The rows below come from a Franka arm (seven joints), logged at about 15 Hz.
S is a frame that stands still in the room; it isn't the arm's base.
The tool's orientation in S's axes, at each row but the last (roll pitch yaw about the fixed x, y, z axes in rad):
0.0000, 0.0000, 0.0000
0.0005, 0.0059, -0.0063
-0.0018, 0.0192, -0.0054
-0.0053, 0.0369, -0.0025
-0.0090, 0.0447, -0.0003
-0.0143, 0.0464, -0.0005
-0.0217, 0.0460, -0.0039
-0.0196, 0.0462, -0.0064
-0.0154, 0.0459, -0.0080
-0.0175, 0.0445, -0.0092
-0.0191, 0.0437, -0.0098
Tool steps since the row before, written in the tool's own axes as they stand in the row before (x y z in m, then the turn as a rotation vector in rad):
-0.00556, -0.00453, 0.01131, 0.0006, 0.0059, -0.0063
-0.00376, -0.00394, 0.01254, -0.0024, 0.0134, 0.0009
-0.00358, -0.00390, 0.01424, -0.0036, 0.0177, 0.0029
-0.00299, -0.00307, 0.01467, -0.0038, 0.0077, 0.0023
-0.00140, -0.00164, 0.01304, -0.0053, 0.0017, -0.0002
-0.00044, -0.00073, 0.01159, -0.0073, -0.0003, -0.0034
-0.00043, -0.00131, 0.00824, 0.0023, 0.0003, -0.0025
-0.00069, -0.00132, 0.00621, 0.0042, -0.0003, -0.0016
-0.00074, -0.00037, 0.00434, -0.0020, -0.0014, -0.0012
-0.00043, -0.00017, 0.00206, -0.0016, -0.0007, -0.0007
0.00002, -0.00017, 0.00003, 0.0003, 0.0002, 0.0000
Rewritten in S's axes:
-0.00556, -0.00453, 0.01131, 0.0006, 0.0059, -0.0063
-0.00371, -0.00392, 0.01256, -0.0023, 0.0134, 0.0009
-0.00333, -0.00386, 0.01431, -0.0034, 0.0177, 0.0029
-0.00245, -0.00299, 0.01479, -0.0037, 0.0077, 0.0024
-0.00082, -0.00152, 0.01310, -0.0053, 0.0017, 0.0000
0.00010, -0.00056, 0.01161, -0.0074, -0.0003, -0.0031
-0.00005, -0.00113, 0.00828, 0.0022, 0.0002, -0.0026
-0.00041, -0.00120, 0.00626, 0.0041, -0.0004, -0.0018
-0.00054, -0.00030, 0.00437, -0.0021, -0.0014, -0.0011
-0.00034, -0.00013, 0.00208, -0.0016, -0.0007, -0.0006
0.00002, -0.00017, 0.00003, 0.0003, 0.0002, 0.0000

